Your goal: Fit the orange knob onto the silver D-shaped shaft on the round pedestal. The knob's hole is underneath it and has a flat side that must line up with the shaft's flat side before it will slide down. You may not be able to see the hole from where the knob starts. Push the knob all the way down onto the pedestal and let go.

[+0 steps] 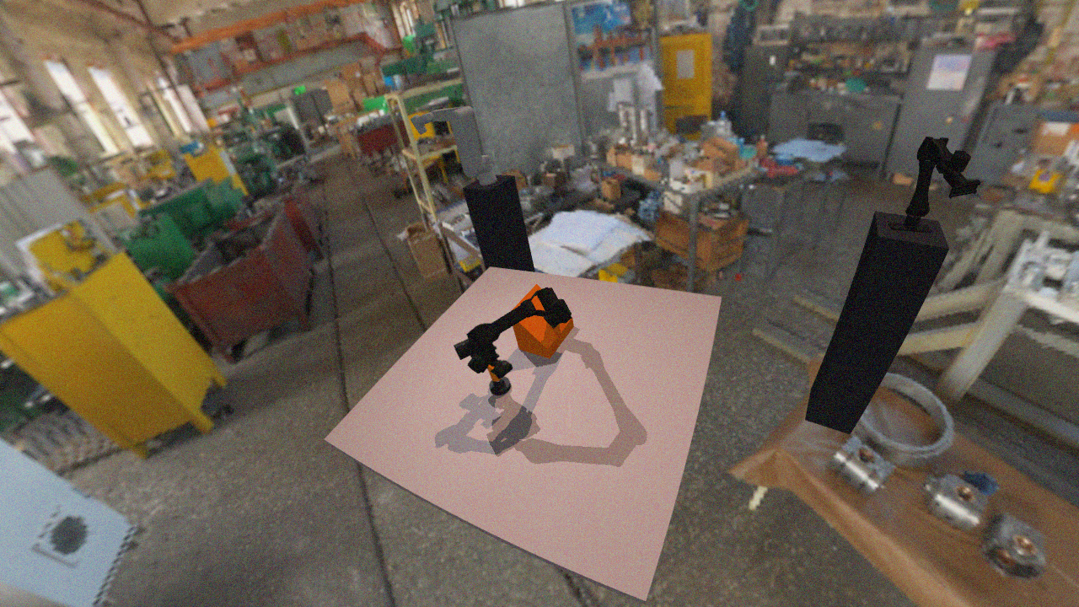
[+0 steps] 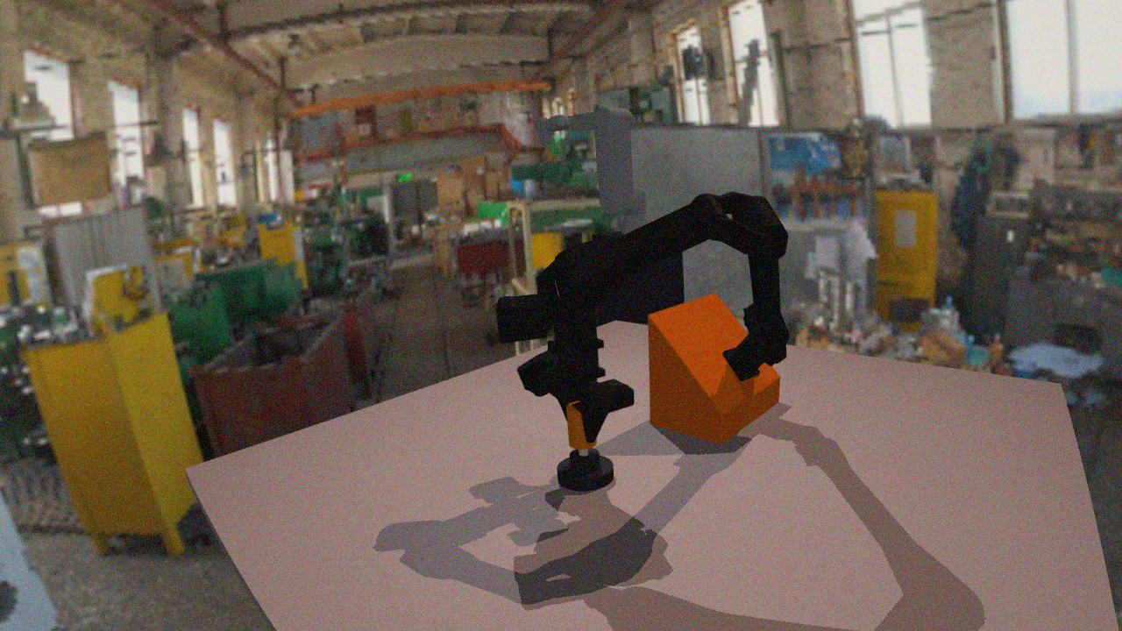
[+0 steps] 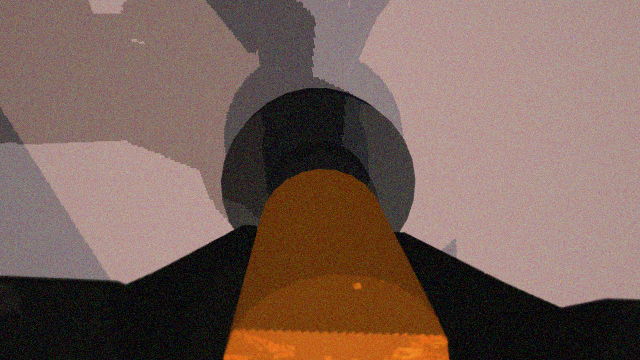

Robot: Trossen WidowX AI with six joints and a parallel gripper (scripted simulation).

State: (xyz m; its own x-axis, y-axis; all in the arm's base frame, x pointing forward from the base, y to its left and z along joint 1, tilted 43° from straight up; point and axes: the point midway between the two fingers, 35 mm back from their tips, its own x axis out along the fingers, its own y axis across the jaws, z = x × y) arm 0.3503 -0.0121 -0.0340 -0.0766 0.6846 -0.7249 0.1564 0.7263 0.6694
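The orange knob lies 30 mm above my gripper tip. Also, from my gripper tip: black round pedestal (40 mm below).
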